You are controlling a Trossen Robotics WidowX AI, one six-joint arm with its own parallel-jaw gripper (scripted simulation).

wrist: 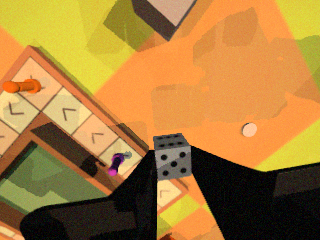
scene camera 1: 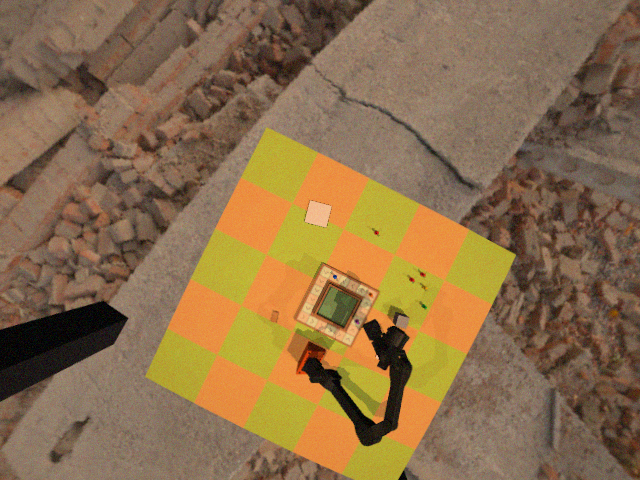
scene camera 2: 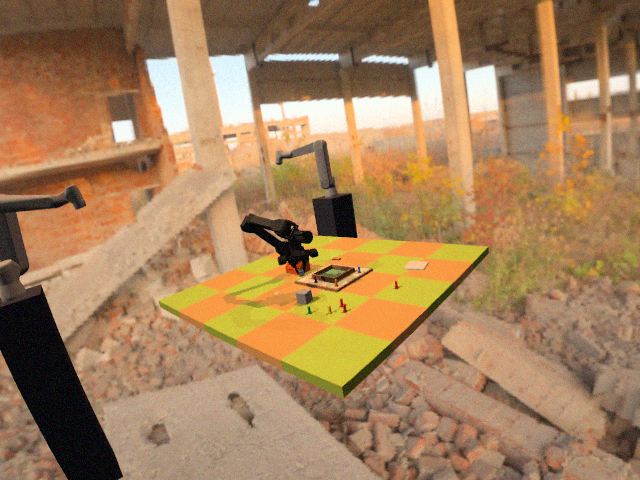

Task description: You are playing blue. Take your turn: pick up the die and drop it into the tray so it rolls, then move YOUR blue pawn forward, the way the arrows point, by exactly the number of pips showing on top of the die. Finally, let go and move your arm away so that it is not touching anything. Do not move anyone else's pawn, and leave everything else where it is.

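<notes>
My gripper [wrist: 170, 152] is holding a die [wrist: 172, 151]. Scene camera 1 does not show the die, which is hidden by my gripper.
</notes>
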